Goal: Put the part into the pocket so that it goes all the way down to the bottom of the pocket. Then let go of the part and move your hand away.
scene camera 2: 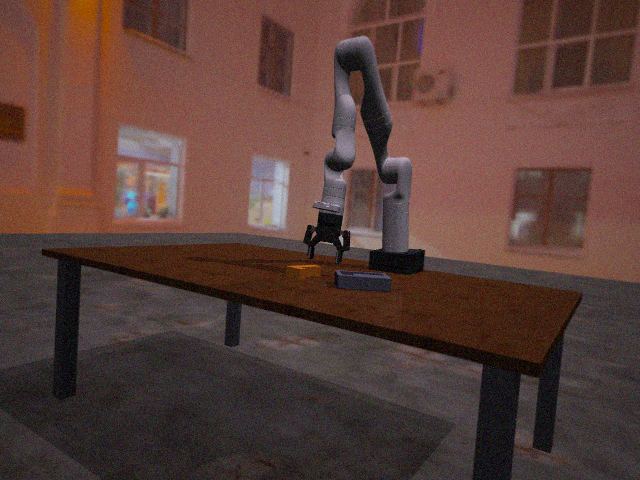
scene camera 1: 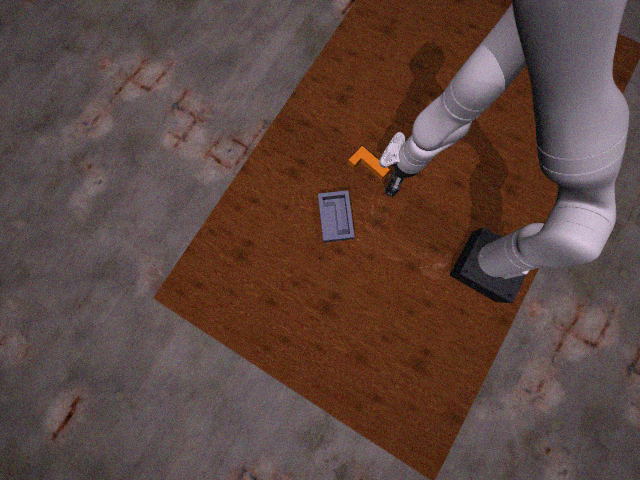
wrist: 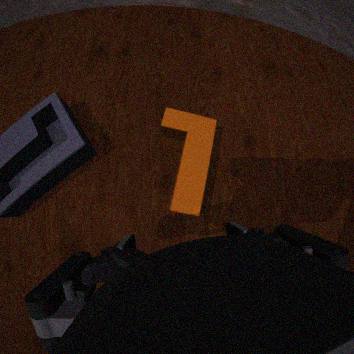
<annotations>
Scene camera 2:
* my gripper: 323,261
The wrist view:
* my gripper: 181,239
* orange part: 197,131, on the table
</annotations>
